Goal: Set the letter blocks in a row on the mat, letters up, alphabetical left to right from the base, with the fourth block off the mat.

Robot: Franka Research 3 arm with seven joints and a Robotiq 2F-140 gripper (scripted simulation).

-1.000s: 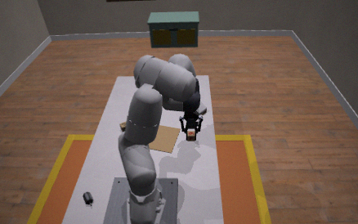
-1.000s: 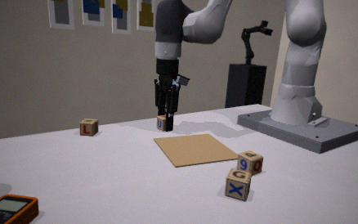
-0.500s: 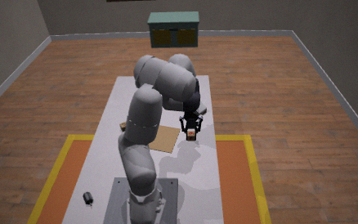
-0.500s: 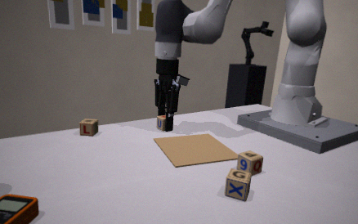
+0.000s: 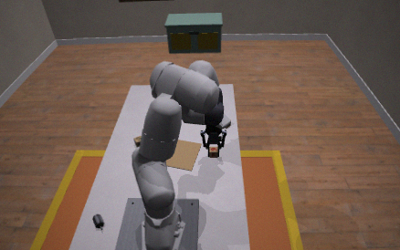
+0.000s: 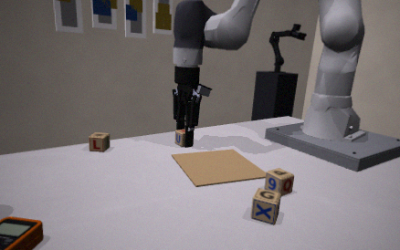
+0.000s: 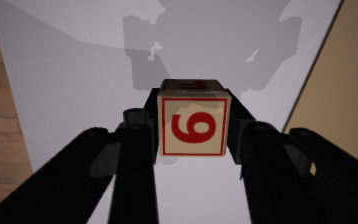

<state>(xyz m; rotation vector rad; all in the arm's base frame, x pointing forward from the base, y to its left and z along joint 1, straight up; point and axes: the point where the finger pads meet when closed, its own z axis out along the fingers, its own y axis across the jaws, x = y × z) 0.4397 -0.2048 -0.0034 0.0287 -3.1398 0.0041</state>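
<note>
Right now the block is 1 cm below my hand. Round my hand: tan mat (19 cm to the left, 3 cm below, 1 cm ahead); then small dark object (50 cm to the left, 43 cm behind, 2 cm below); then grey can (54 cm ahead, 16 cm to the left, 5 cm above).
</note>
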